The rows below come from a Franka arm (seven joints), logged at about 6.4 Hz.
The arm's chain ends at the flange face. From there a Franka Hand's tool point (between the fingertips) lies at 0.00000 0.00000 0.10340 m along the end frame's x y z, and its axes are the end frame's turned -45 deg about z.
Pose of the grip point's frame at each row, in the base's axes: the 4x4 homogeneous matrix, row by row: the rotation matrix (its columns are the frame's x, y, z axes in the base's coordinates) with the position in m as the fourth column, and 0 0 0 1 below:
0.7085 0.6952 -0.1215 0.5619; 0.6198 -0.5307 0.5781 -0.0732; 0.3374 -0.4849 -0.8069 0.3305; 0 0 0 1
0.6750 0.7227 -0.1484 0.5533; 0.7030 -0.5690 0.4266 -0.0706; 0.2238 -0.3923 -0.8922 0.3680; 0 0 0 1
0.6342 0.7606 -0.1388 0.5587; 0.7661 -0.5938 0.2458 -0.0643; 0.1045 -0.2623 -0.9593 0.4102; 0 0 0 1
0.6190 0.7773 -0.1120 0.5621; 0.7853 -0.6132 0.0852 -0.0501; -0.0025 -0.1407 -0.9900 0.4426; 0 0 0 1
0.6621 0.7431 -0.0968 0.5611; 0.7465 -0.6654 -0.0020 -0.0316; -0.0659 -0.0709 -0.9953 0.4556; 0 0 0 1
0.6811 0.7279 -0.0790 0.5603; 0.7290 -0.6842 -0.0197 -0.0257; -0.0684 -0.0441 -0.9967 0.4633; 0 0 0 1
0.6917 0.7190 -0.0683 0.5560; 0.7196 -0.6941 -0.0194 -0.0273; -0.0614 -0.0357 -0.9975 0.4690; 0 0 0 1
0.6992 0.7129 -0.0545 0.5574; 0.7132 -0.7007 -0.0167 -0.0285; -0.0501 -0.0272 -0.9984 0.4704; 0 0 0 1
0.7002 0.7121 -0.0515 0.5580; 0.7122 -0.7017 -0.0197 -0.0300; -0.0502 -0.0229 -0.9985 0.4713; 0 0 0 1
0.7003 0.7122 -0.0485 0.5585; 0.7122 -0.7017 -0.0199 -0.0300; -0.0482 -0.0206 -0.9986 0.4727; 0 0 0 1
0.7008 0.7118 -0.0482 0.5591; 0.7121 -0.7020 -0.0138 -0.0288; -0.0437 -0.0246 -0.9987 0.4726; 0 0 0 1
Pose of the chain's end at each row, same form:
0.9926 -0.0094 -0.1215 0.5745; 0.0630 -0.8135 0.5781 -0.1330; -0.1043 -0.5815 -0.8069 0.4139; 0 0 0 1
0.9883 0.0337 -0.1484 0.5686; 0.0948 -0.8994 0.4266 -0.1147; -0.1191 -0.4356 -0.8922 0.4603; 0 0 0 1
0.9863 0.0894 -0.1388 0.5731; 0.1218 -0.9616 0.2458 -0.0897; -0.1116 -0.2594 -0.9593 0.5094; 0 0 0 1
0.9873 0.1119 -0.1120 0.5737; 0.1217 -0.9889 0.0852 -0.0589; -0.1013 -0.0977 -0.9900 0.5450; 0 0 0 1
0.9936 0.0573 -0.0968 0.5711; 0.0573 -0.9984 -0.0020 -0.0314; -0.0967 -0.0035 -0.9953 0.5585; 0 0 0 1
0.9963 0.0331 -0.0790 0.5685; 0.0317 -0.9993 -0.0197 -0.0237; -0.0795 0.0172 -0.9967 0.5664; 0 0 0 1
0.9975 0.0193 -0.0683 0.5631; 0.0180 -0.9996 -0.0194 -0.0253; -0.0687 0.0182 -0.9975 0.5721; 0 0 0 1
0.9985 0.0097 -0.0545 0.5630; 0.0088 -0.9998 -0.0167 -0.0268; -0.0547 0.0162 -0.9984 0.5736; 0 0 0 1
0.9986 0.0084 -0.0515 0.5633; 0.0074 -0.9998 -0.0197 -0.0280; -0.0517 0.0193 -0.9985 0.5745; 0 0 0 1
0.9988 0.0084 -0.0485 0.5635; 0.0074 -0.9998 -0.0199 -0.0279; -0.0486 0.0195 -0.9986 0.5760; 0 0 0 1
0.9989 0.0078 -0.0482 0.5641; 0.0071 -0.9999 -0.0138 -0.0274; -0.0483 0.0135 -0.9987 0.5759; 0 0 0 1

